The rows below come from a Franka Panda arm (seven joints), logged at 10 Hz.
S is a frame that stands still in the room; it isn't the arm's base.
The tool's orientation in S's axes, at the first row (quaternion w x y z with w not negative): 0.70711 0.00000 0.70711 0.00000
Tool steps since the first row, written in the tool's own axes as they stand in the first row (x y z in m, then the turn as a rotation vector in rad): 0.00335 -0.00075 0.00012 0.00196 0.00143 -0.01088; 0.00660 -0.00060 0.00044 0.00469 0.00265 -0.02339; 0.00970 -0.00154 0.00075 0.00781 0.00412 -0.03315; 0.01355 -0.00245 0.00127 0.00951 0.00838 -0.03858
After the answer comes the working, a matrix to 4 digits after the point.
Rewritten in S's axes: 0.00012 -0.00075 -0.00335 -0.01088 0.00143 -0.00196; 0.00044 -0.00060 -0.00660 -0.02339 0.00265 -0.00469; 0.00075 -0.00154 -0.00970 -0.03315 0.00412 -0.00781; 0.00127 -0.00245 -0.01355 -0.03858 0.00838 -0.00951
The tool's axes in the first row as the columns of a matrix, in S's axes (rounded; the answer above uses it unrounded):
0.0000 0.0000 1.0000
0.0000 1.0000 0.0000
-1.0000 0.0000 0.0000

